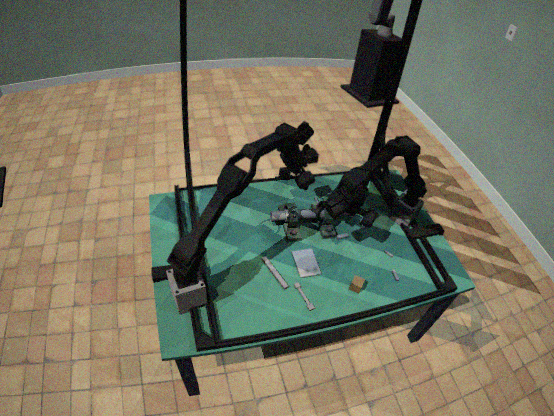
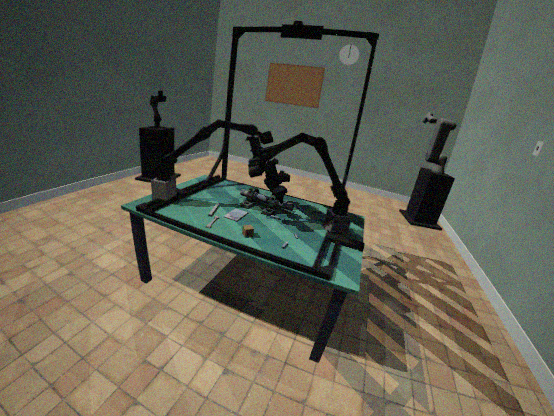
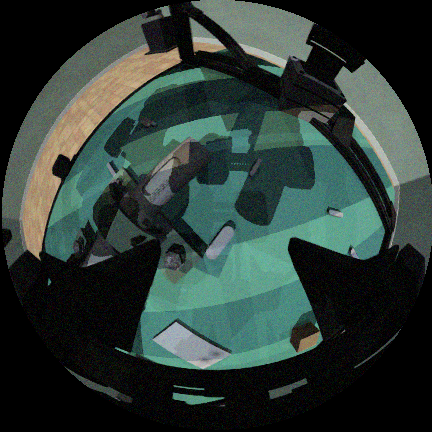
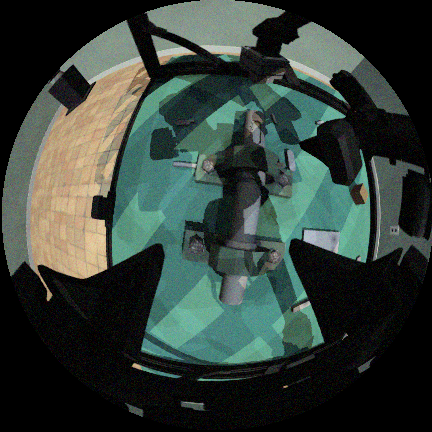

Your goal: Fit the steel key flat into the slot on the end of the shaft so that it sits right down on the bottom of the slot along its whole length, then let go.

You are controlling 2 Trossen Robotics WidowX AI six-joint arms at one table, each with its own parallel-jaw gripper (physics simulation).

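Frame: origin at the left arm's base, x ahead, y left, z up, level; centimetres.
Seen in the pictures: left gripper, between the fingertips: (image 1: 350,217) (image 2: 278,199) (image 3: 226,246) (image 4: 314,135); right gripper, between the fingertips: (image 2: 262,173) (image 4: 228,249); left arm's base, origin of its link: (image 1: 410,200) (image 2: 339,212) (image 3: 317,73) (image 4: 265,51); right arm's base, origin of its link: (image 1: 185,278) (image 2: 163,178).
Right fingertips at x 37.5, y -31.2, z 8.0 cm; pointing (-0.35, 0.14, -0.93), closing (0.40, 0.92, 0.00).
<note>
Pixels of each thing's top centre, then the offset from my right fingertips to it.
- steel key, centre of its top: (image 3: 219,242) (image 4: 291,159) (image 1: 342,235) dx -6.9, dy +19.8, dz -17.8 cm
- grey shaft, centre of its top: (image 4: 251,195) (image 1: 313,209) (image 2: 266,195) dx -3.0, dy +6.1, dz -11.5 cm
- pale flat plate, centre of its top: (image 3: 190,349) (image 4: 321,248) (image 1: 306,262) (image 2: 236,214) dx +13.8, dy +19.0, dz -18.2 cm
- long bar, centre of its top: (image 1: 275,271) dx +25.8, dy +14.8, dz -17.8 cm
- spanner-like piece, centre of its top: (image 1: 304,295) dx +25.1, dy +28.6, dz -18.1 cm
- wooden block, centre of its top: (image 3: 308,341) (image 4: 363,192) (image 1: 358,281) (image 2: 248,227) dx +8.2, dy +38.6, dz -14.8 cm
- grey pin, centre of its top: (image 4: 184,163) dx -14.2, dy -0.7, dz -18.0 cm
The steel key (image 3: 220,241) (image 4: 290,160) (image 1: 342,236), a small grey bar with rounded ends, lies on the table beside a green bearing block. The grey shaft (image 4: 242,215) (image 1: 278,216) runs through two bearing blocks. Its slotted end (image 3: 161,186) (image 4: 254,129) projects past one block, and the slot shows without the key in it. My left gripper (image 3: 226,246) (image 1: 346,220) is open and empty, pointing down above the key; its height over it is hard to tell. My right gripper (image 4: 228,249) (image 1: 295,176) is open and empty, high above the shaft.
A pale flat plate (image 1: 306,262) (image 3: 192,345), a long bar (image 1: 275,273), a spanner-like piece (image 1: 304,296) and a wooden block (image 1: 357,284) (image 3: 304,336) lie toward the front. Small grey pieces (image 1: 389,253) (image 1: 395,275) lie at the right. A grey pin (image 4: 184,164) lies by one bearing block.
</note>
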